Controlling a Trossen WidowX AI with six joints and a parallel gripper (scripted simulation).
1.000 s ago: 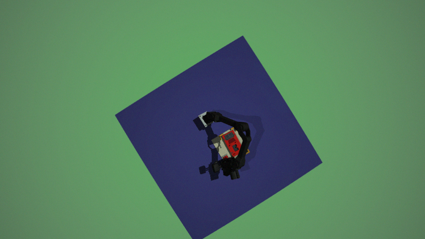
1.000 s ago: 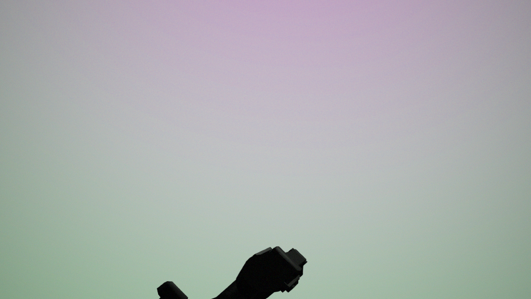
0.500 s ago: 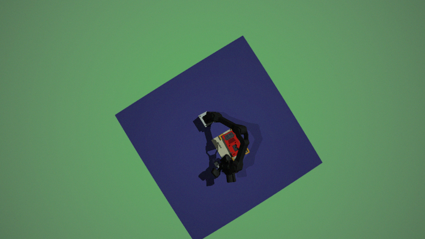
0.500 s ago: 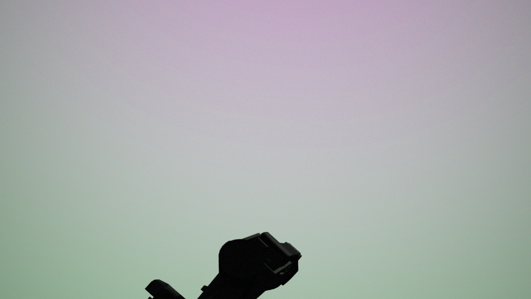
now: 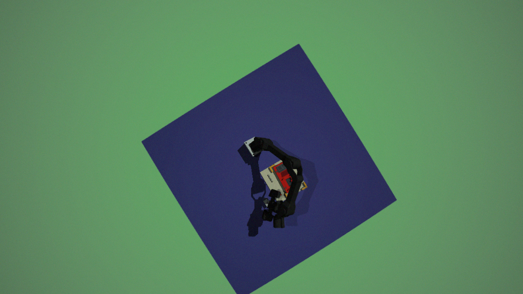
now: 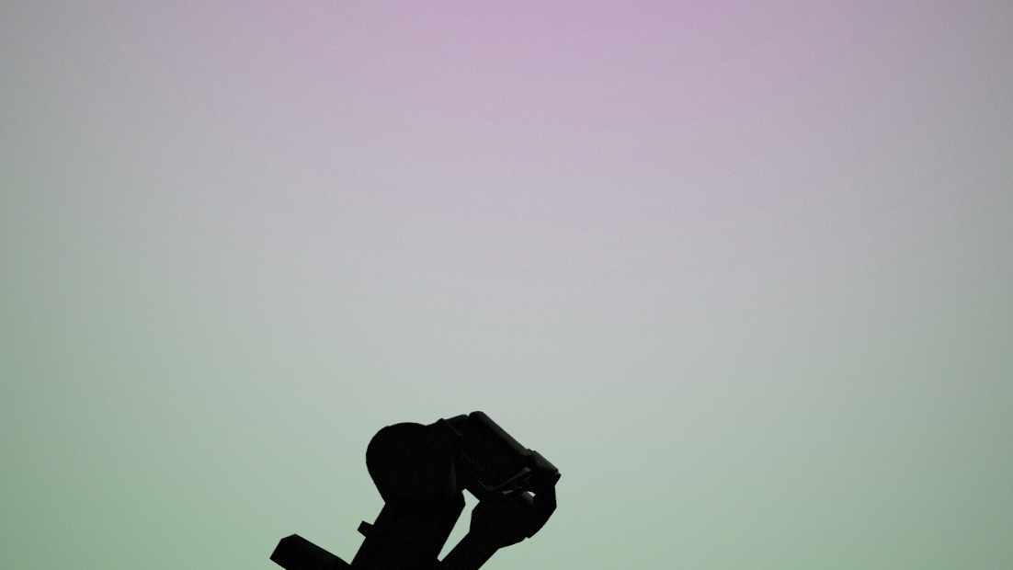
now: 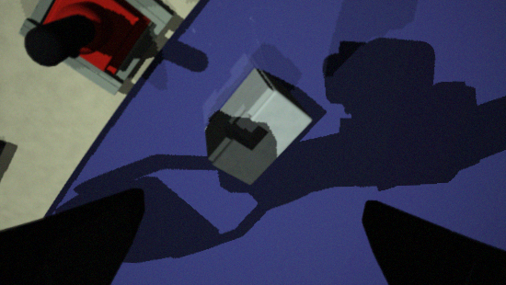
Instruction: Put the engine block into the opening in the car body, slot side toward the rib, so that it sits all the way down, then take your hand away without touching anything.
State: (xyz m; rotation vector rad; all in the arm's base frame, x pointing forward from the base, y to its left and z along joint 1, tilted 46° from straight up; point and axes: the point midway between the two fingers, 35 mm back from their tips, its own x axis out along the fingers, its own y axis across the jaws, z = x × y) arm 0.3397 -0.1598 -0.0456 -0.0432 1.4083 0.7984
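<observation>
Now: gripper tip 1 cm short of the grey engine block and 5 cm above it. Round my gripper tip: grey fixture 3 cm behind, 19 cm to the left, 6 cm below.
</observation>
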